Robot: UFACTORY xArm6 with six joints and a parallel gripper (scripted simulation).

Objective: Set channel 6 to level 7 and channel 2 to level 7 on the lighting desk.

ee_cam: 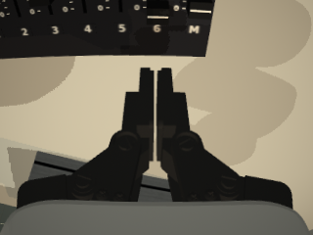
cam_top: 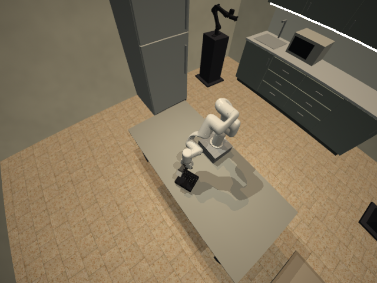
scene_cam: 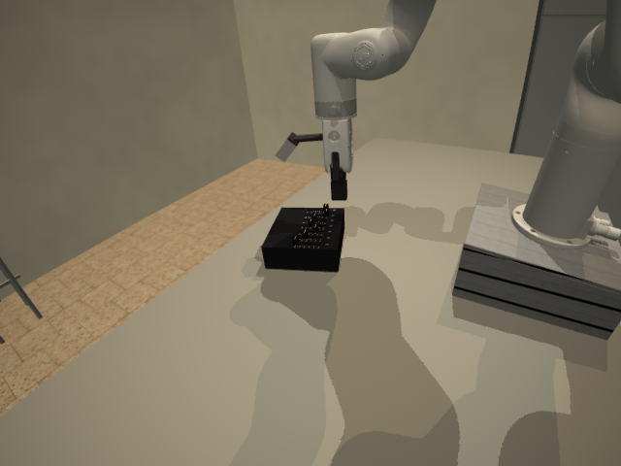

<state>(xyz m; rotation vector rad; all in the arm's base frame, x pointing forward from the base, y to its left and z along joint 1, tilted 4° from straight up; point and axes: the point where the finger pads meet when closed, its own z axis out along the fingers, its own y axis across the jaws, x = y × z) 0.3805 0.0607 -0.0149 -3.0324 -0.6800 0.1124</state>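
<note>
The channel 6 fader cap is 30 mm ahead of my hand, 10 mm to the left of it and 50 mm below it. Round my hand: channel 1 fader cap (20 mm ahead, 130 mm to the left, 50 mm below); then channel 2 fader cap (20 mm ahead, 100 mm to the left, 50 mm below).
</note>
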